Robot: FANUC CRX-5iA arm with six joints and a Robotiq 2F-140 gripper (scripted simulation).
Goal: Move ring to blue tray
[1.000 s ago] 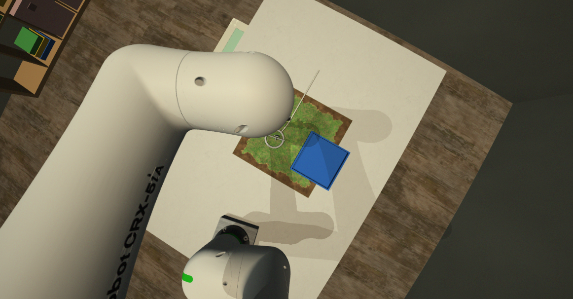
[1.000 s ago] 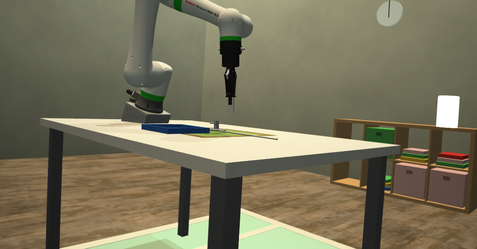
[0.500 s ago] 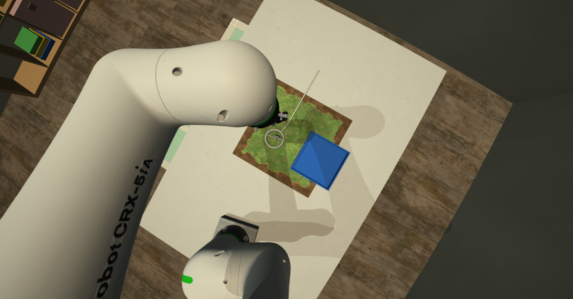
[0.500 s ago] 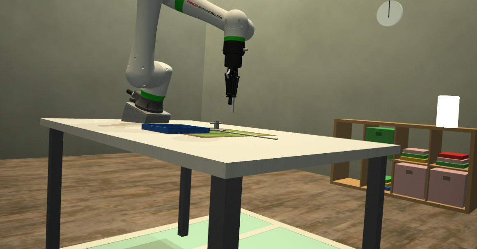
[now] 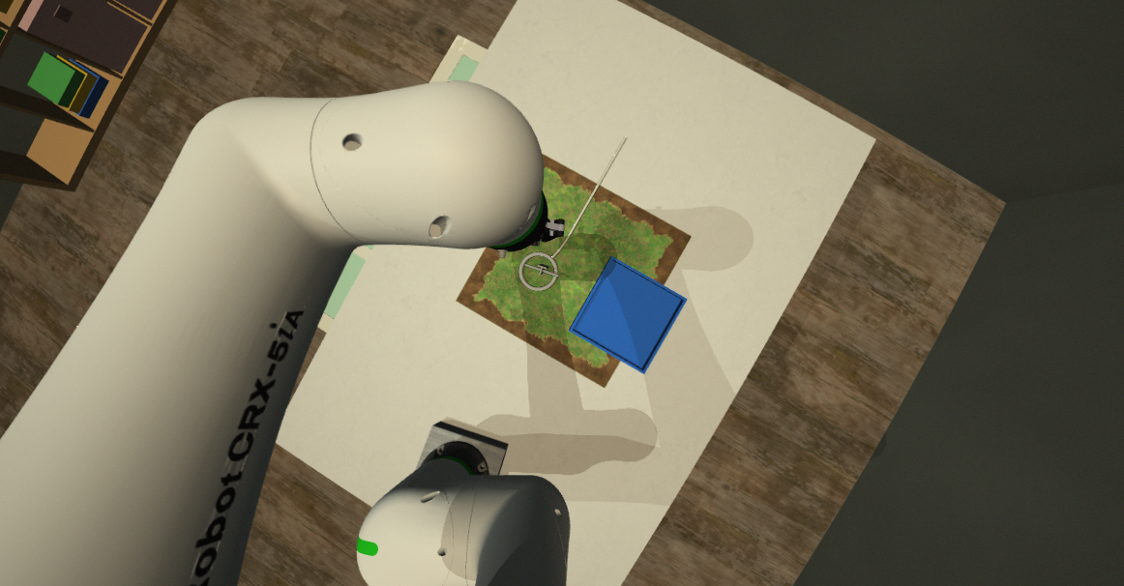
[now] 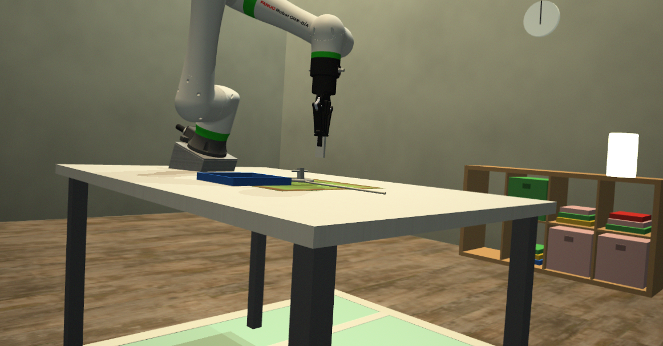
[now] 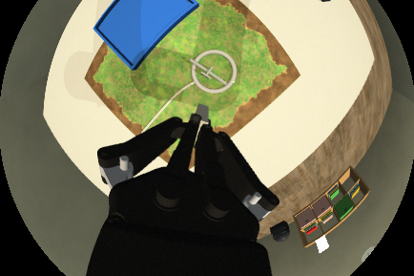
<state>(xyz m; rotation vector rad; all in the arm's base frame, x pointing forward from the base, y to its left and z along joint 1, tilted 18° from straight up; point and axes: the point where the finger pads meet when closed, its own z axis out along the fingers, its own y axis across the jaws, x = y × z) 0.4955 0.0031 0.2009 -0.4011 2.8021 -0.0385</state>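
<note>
My gripper is now 90 mm above the short grey stake, 50 mm past it and 30 mm to the left of it. From my hand the other things lie so: blue tray (240 mm to the right, 100 mm below, 80 mm behind); then grass mat (130 mm below, 90 mm to the right, 30 mm behind); then ring (110 mm below, 60 mm behind, 20 mm to the right).
</note>
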